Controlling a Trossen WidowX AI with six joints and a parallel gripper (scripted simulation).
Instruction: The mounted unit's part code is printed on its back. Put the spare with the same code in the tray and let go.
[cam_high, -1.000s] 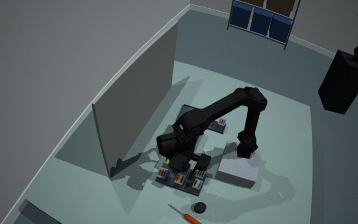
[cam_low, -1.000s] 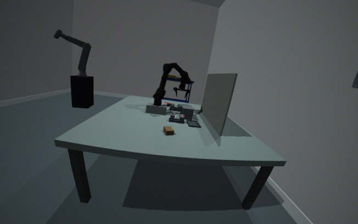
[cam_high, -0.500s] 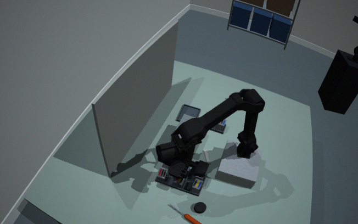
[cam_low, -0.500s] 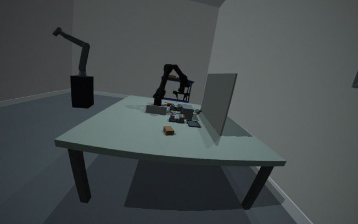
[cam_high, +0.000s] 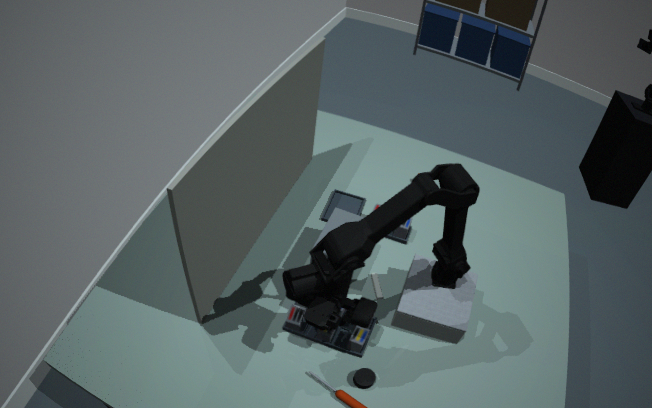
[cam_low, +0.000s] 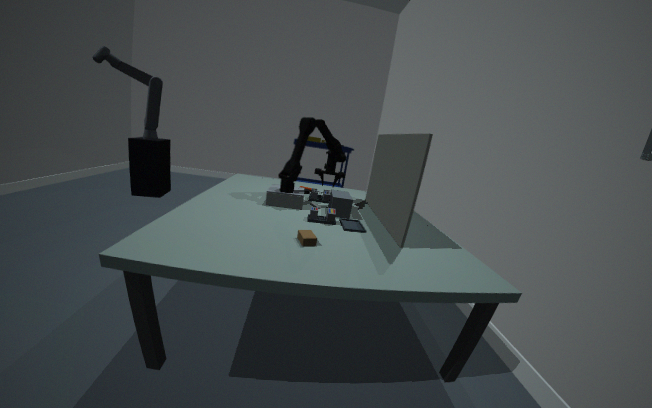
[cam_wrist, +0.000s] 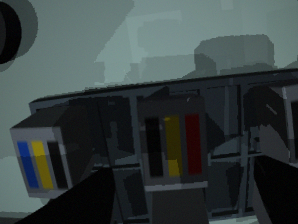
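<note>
The tray is 1 cm ahead of my gripper tip, 43 cm to the right of it and 8 cm below it. From my gripper tip the other things lie so: black puck 11 cm behind, 11 cm to the left, 7 cm below; tall grey panel 23 cm ahead, 30 cm to the right, 15 cm above; mounted unit 1 cm ahead, 24 cm to the right, 3 cm below.
</note>
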